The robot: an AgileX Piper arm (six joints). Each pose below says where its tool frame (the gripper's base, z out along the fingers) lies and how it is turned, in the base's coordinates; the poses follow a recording.
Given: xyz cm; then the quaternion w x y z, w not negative.
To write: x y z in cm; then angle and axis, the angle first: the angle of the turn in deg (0 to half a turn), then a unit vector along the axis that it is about. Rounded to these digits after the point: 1 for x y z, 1 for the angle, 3 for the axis.
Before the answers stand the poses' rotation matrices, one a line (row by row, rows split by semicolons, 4 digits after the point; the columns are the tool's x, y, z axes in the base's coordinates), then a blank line. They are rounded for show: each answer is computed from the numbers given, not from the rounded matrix.
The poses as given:
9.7, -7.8, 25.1, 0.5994, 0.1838, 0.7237, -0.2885
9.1, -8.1, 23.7, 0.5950, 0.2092, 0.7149, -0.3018
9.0, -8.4, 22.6, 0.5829, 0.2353, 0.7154, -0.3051
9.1, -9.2, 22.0, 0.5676, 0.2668, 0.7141, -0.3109
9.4, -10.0, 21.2, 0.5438, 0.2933, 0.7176, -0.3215
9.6, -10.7, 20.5, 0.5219, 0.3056, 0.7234, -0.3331
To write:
-0.2139 0.6119 0.7615; -0.0798 0.7660 -0.6379; -0.9736 -0.1972 -0.1150
-0.2044 0.6583 0.7245; -0.0600 0.7303 -0.6805; -0.9770 -0.1826 -0.1097
-0.2097 0.6923 0.6904; -0.0190 0.7031 -0.7108; -0.9776 -0.1622 -0.1343
-0.2133 0.7340 0.6448; 0.0281 0.6643 -0.7469; -0.9766 -0.1412 -0.1623
-0.2366 0.7706 0.5918; 0.0713 0.6212 -0.7804; -0.9690 -0.1424 -0.2019
-0.2685 0.7898 0.5515; 0.0944 0.5913 -0.8009; -0.9586 -0.1629 -0.2334

9.7, -7.8, 25.1, 106.3, 0.230, 0.904, -0.360
9.1, -8.1, 23.7, 107.0, 0.260, 0.890, -0.376
9.0, -8.4, 22.6, 108.7, 0.290, 0.880, -0.375
9.1, -9.2, 22.0, 110.8, 0.324, 0.867, -0.378
9.4, -10.0, 21.2, 114.1, 0.349, 0.855, -0.383
9.6, -10.7, 20.5, 117.1, 0.358, 0.848, -0.390

